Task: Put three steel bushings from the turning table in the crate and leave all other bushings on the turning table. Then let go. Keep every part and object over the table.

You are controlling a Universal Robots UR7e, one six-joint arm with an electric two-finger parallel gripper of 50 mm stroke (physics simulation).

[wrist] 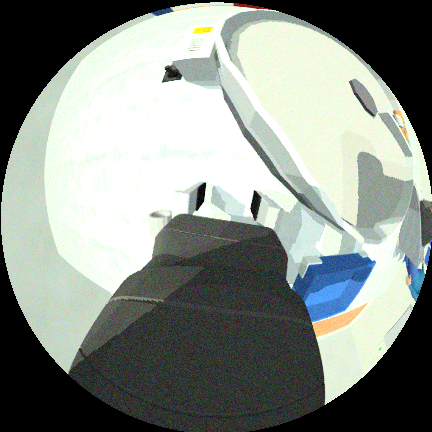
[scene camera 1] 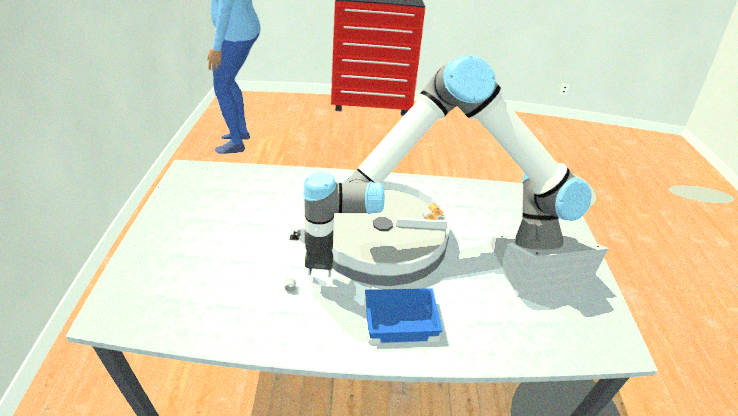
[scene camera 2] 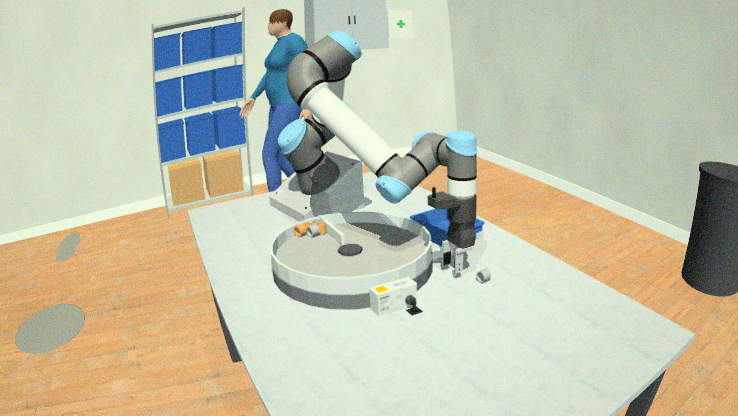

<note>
I see my gripper [scene camera 2: 452,267] and a blue crate [scene camera 1: 393,315].
My gripper is seen too in the wrist view [wrist: 228,195] and in scene camera 1 [scene camera 1: 319,273]. The blue crate shows as well in the wrist view [wrist: 327,284] and in scene camera 2 [scene camera 2: 435,221].
</note>
